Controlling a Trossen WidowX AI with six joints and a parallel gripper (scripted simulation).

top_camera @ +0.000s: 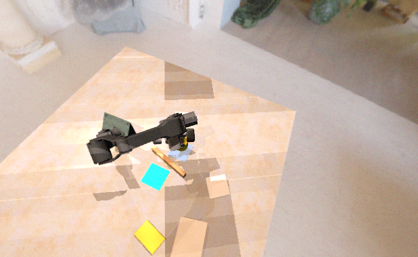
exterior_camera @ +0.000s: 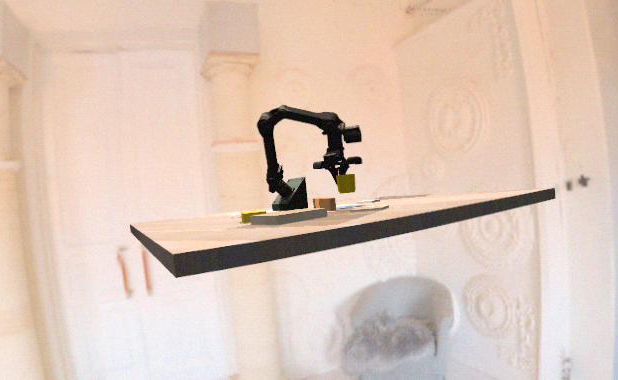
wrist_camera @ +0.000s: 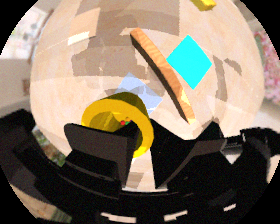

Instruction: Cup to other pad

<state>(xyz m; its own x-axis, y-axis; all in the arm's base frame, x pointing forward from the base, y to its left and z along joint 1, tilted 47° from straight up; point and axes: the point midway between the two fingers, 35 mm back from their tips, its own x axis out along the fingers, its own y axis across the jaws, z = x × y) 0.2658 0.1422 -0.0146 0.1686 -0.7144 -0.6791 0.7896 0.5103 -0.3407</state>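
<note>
Right now my gripper tip is 17 cm to the left of the cyan pad, 9 cm above it and 1 cm past it. Also, from my gripper tip: wooden bar: 8 cm to the right, 7 cm below, 1 cm ahead; then pale blue pad: 9 cm below, 2 cm ahead, 1 cm to the left; then cup: 2 cm to the left, 2 cm ahead.
</note>
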